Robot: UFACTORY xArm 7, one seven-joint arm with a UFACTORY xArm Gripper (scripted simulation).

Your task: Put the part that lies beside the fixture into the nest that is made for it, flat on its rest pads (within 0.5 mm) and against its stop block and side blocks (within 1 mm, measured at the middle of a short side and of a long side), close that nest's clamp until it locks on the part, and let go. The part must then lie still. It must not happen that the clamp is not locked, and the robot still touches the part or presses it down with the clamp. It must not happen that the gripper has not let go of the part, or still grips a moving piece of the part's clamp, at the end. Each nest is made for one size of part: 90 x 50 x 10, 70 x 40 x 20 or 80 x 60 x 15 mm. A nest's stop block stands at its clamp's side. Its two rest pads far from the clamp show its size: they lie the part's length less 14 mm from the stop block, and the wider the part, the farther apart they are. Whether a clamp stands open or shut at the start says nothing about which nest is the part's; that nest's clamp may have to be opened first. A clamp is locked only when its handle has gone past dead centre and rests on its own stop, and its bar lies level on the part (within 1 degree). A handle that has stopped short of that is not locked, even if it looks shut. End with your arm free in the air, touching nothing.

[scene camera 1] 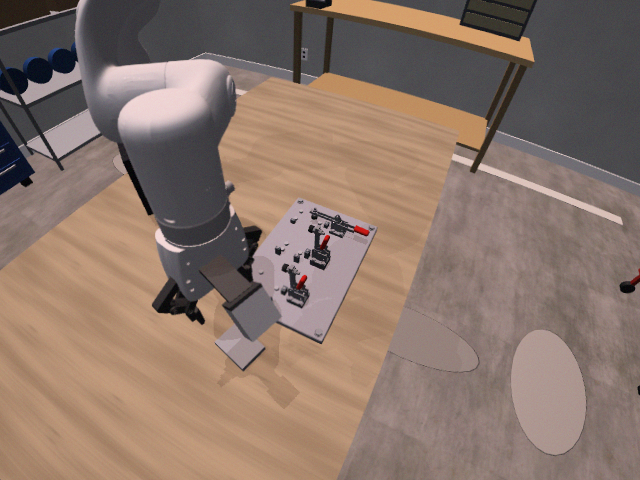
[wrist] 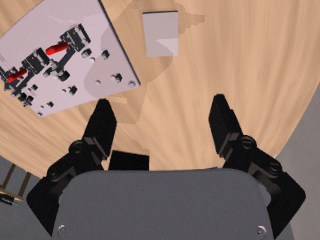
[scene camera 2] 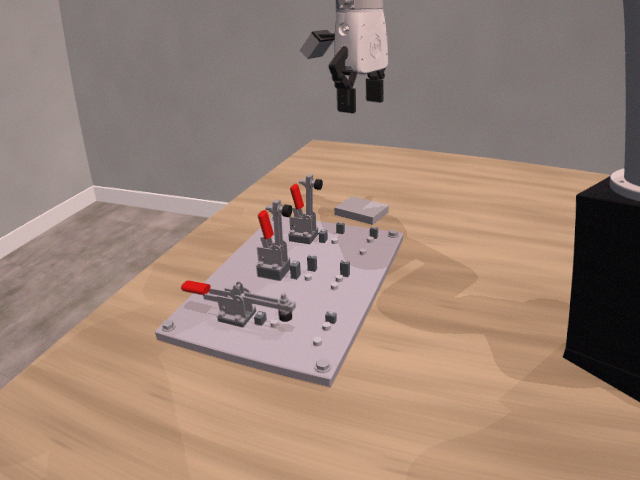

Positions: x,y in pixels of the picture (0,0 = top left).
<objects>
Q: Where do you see a grey part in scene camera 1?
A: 240,350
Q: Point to a grey fixture plate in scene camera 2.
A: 288,350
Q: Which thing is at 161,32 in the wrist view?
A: A grey part.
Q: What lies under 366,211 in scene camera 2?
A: A grey part.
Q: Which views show the gripper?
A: Scene camera 1, the wrist view and scene camera 2: all of them.
</objects>
